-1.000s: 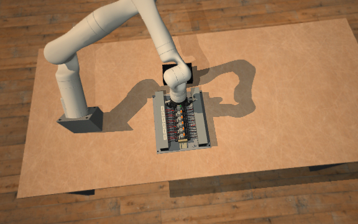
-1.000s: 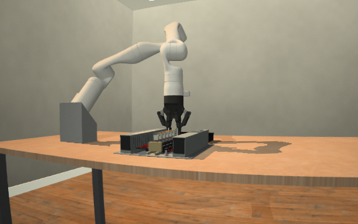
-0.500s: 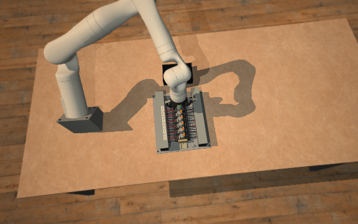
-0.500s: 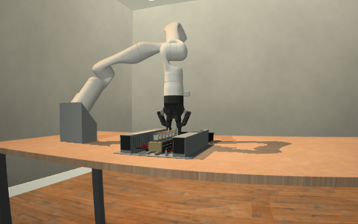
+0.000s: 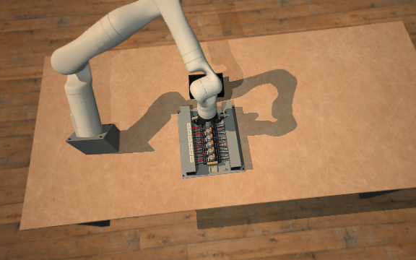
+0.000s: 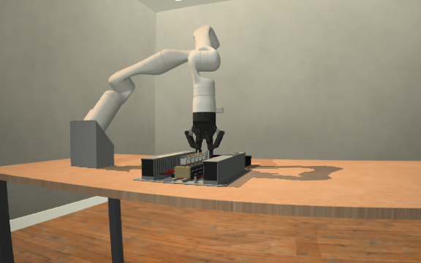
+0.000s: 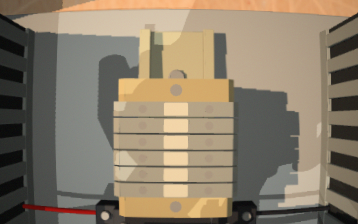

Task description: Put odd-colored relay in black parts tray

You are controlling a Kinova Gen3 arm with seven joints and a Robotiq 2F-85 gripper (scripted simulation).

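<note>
The relay panel lies 50 mm to the right of my hand and 20 mm below it. Also, from my hand: black parts tray 210 mm to the left, 40 mm below, 20 mm ahead.
</note>
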